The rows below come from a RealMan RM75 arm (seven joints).
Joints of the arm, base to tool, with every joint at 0 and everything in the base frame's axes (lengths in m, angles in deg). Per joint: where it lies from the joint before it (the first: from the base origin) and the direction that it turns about. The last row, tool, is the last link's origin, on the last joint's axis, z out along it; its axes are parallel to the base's.
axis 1: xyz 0 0 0.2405 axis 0 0 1
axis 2: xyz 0 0 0 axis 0 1 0
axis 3: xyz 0 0 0.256 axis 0 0 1
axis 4: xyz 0 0 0 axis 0 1 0
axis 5: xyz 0 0 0.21 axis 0 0 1
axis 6: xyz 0 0 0 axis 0 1 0
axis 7: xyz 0 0 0.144 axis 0 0 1
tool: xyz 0 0 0
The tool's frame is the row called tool.
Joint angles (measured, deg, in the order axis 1, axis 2, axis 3, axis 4, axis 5, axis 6, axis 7), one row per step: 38.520, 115.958, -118.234, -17.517, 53.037, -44.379, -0.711; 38.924, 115.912, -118.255, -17.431, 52.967, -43.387, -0.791; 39.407, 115.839, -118.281, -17.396, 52.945, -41.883, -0.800; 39.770, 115.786, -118.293, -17.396, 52.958, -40.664, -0.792; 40.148, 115.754, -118.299, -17.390, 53.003, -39.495, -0.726; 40.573, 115.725, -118.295, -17.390, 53.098, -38.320, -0.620; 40.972, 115.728, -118.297, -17.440, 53.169, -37.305, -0.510; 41.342, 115.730, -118.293, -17.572, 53.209, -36.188, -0.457; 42.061, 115.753, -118.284, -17.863, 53.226, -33.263, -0.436; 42.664, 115.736, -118.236, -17.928, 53.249, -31.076, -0.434; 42.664, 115.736, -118.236, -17.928, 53.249, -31.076, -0.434; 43.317, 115.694, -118.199, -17.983, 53.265, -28.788, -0.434; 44.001, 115.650, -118.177, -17.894, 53.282, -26.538, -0.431; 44.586, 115.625, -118.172, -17.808, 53.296, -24.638, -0.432
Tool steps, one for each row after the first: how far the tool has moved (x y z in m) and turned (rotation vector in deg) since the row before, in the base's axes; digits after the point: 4 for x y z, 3 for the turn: -0.0008, 0.0018, -0.0015, -0.723, -0.306, -0.302; -0.0007, 0.0022, -0.0021, -1.052, -0.241, -0.570; -0.0005, 0.0017, -0.0017, -0.835, -0.137, -0.491; -0.0007, 0.0016, -0.0018, -0.794, -0.041, -0.473; -0.0010, 0.0018, -0.0017, -0.771, 0.042, -0.463; -0.0015, 0.0017, -0.0018, -0.693, 0.091, -0.323; -0.0016, 0.0015, -0.0021, -0.777, 0.049, -0.335; -0.0021, 0.0025, -0.0056, -2.088, -0.098, -1.099; -0.0011, 0.0020, -0.0036, -1.503, -0.193, -0.895; 0.0000, 0.0000, 0.0000, 0.000, 0.000, 0.000; -0.0012, 0.0020, -0.0035, -1.567, -0.260, -0.913; -0.0008, 0.0018, -0.0032, -1.537, -0.365, -0.965; -0.0007, 0.0014, -0.0028, -1.311, -0.330, -0.811
